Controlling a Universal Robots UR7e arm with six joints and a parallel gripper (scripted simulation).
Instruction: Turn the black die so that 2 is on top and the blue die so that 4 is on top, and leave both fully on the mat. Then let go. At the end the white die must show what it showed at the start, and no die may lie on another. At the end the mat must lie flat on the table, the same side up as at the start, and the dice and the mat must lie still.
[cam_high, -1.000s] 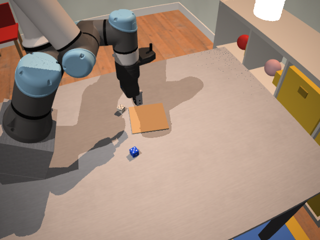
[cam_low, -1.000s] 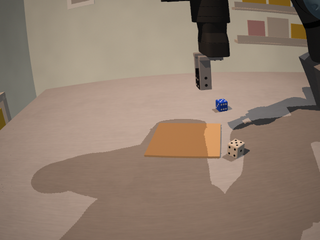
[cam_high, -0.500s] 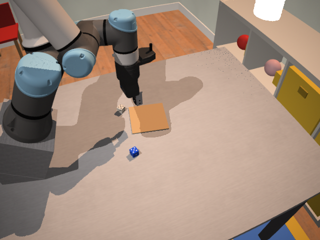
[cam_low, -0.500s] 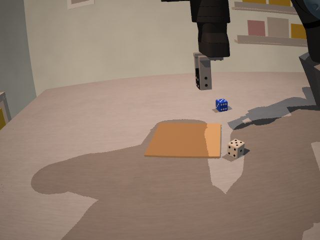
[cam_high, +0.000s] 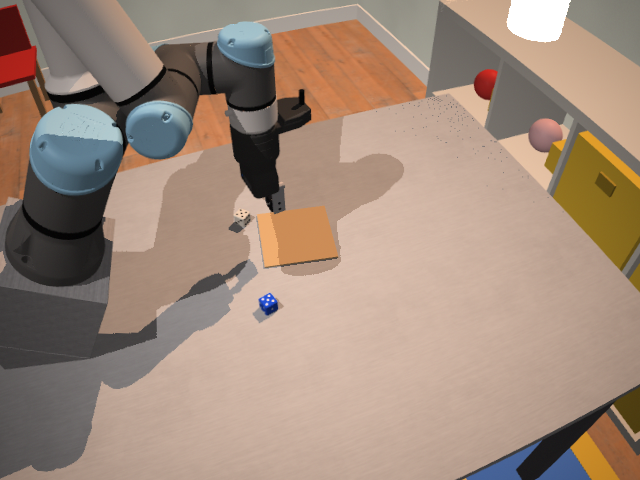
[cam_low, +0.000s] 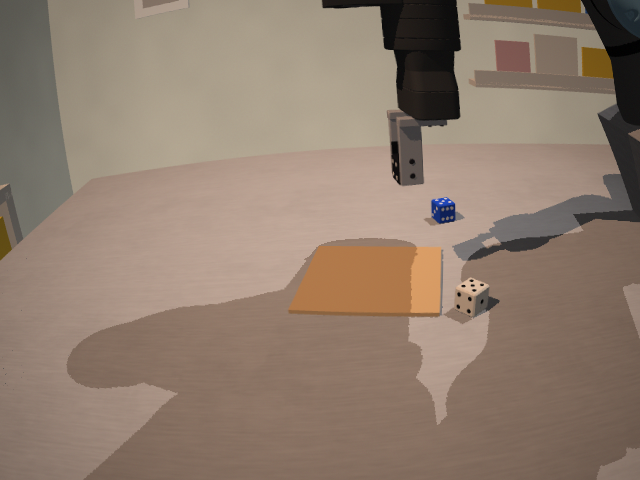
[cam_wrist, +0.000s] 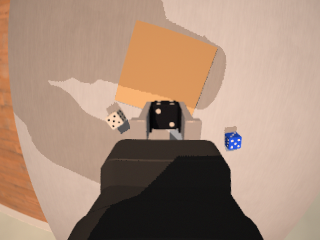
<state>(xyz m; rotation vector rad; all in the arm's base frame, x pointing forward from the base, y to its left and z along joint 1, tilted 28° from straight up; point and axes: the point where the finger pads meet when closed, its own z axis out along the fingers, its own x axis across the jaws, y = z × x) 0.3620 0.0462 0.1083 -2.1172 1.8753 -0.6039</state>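
Now: hand 120 mm above the orange mat and 40 mm short of it. From my hand the other things lie so: white die (110 mm below, 80 mm to the left, 50 mm behind); then black die (10 mm below); then blue die (140 mm to the right, 110 mm below, 70 mm behind).
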